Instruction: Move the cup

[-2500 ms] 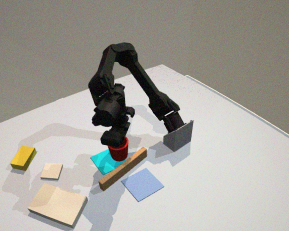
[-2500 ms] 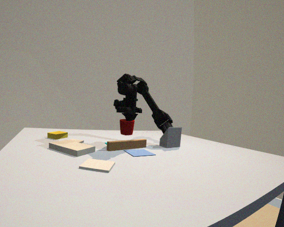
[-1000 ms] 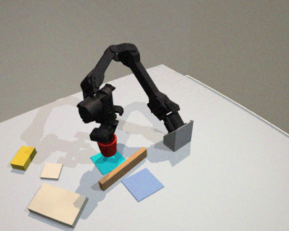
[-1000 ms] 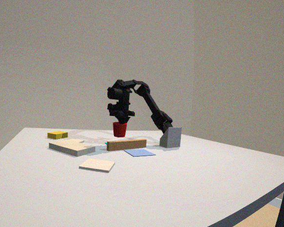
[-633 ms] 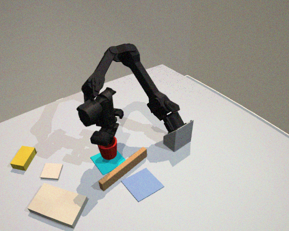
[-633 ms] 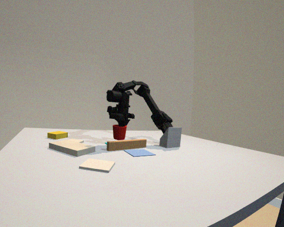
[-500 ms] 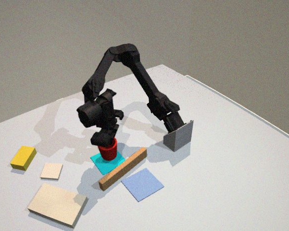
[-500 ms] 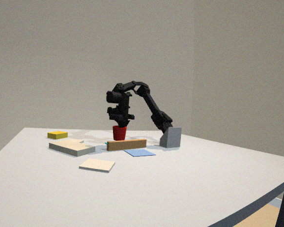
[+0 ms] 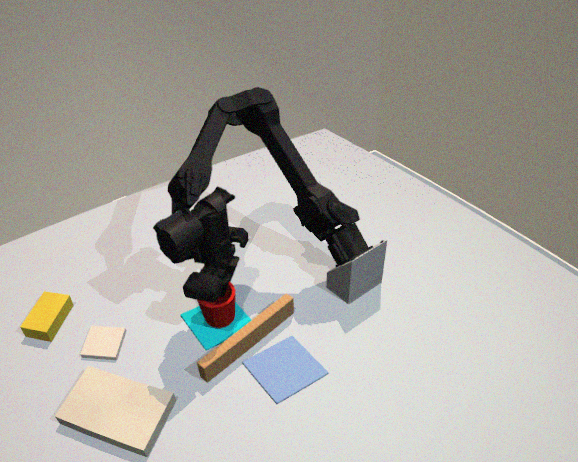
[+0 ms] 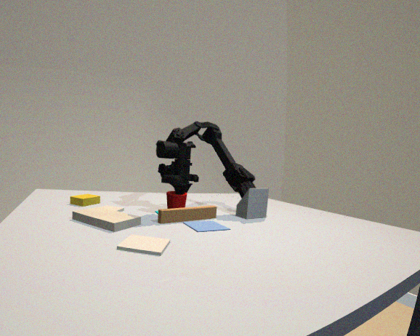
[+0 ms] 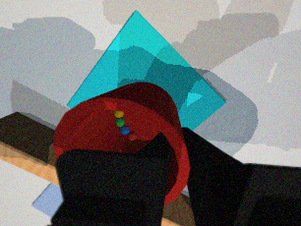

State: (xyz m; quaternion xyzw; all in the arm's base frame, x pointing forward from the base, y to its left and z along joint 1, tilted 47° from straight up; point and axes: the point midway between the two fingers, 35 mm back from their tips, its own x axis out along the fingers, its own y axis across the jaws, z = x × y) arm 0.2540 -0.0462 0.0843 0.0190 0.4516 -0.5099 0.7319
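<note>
Right now the red cup is 2 cm to the left of my gripper tip and 2 cm ahead of it. The rest, counted from my gripper tip: wooden bar: 10 cm to the left, 3 cm below, 1 cm ahead; then pale blue pad: 19 cm to the left, 5 cm below, 1 cm behind; then cyan pad: 5 cm below, 3 cm ahead, 2 cm to the left.
</note>
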